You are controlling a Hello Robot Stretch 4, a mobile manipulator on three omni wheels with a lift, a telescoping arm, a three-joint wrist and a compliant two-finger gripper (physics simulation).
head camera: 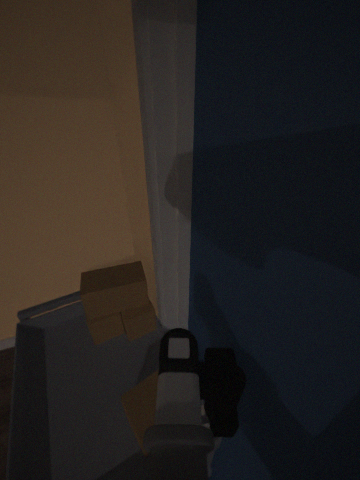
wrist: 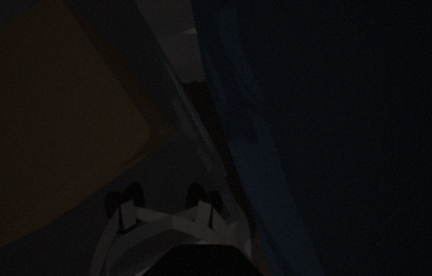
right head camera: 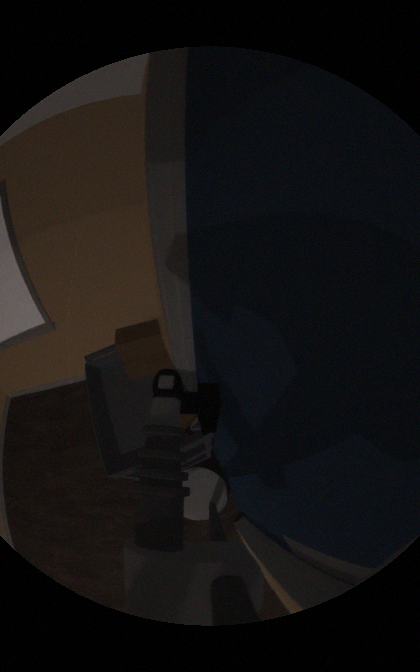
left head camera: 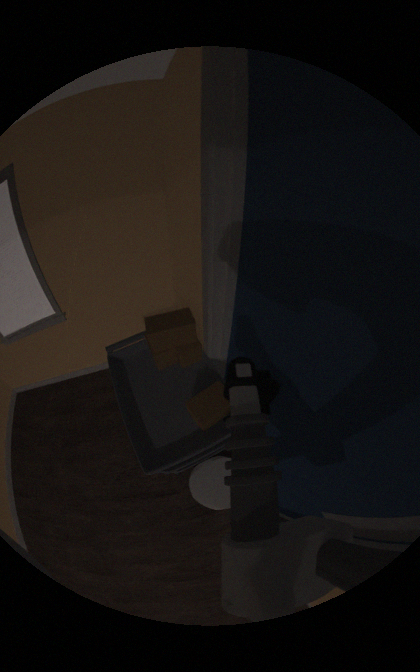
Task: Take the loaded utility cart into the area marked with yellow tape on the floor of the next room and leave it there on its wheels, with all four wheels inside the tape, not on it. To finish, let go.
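Places are measured from the robot's base along level axes (x back, y left, z down), in metres.
Where they show: gripper, between the fingertips: (wrist: 164, 198).
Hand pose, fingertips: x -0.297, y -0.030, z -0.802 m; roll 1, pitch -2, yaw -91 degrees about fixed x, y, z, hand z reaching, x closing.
Note:
After its pixels a point has its place.
The grey utility cart (head camera: 32, 390) {x -0.404, y 0.463, z -0.767 m} (left head camera: 125, 410) (right head camera: 102, 425) (wrist: 190, 160) {x -0.331, y -0.048, z -0.766 m} stands ahead and left of my arm, its far right corner close to the pale door frame. A taller cardboard box (head camera: 117, 307) {x -0.612, y 0.231, z -0.907 m} (left head camera: 172, 340) (right head camera: 142, 350) sits at its far end. A second box (head camera: 142, 405) {x -0.331, y 0.100, z -0.884 m} (left head camera: 205, 407) (wrist: 75, 115) {x -0.363, y 0.014, z -0.884 m} lies nearer, partly behind my arm. My gripper (wrist: 164, 198) {x -0.297, y -0.030, z -0.802 m} is open over the cart's near right part, with its fingertips fairly close together and no object between them. The right fingertip is close to the cart's side rim. The cart's wheels are hidden. No yellow tape shows.
A pale door frame (head camera: 170, 150) {x -0.603, y 0.032, z -1.425 m} (left head camera: 217, 200) (right head camera: 167, 225) rises beyond the cart. A large blue surface (head camera: 280, 200) {x -0.352, y -0.115, z -1.419 m} (left head camera: 325, 275) (wrist: 350, 125) {x -0.355, y -0.114, z -0.977 m} fills the right, close to the gripper. A tan wall (left head camera: 115, 250) with a window (left head camera: 25, 280) is left. A white disc (left head camera: 210, 482) (right head camera: 204, 495) is below the arm.

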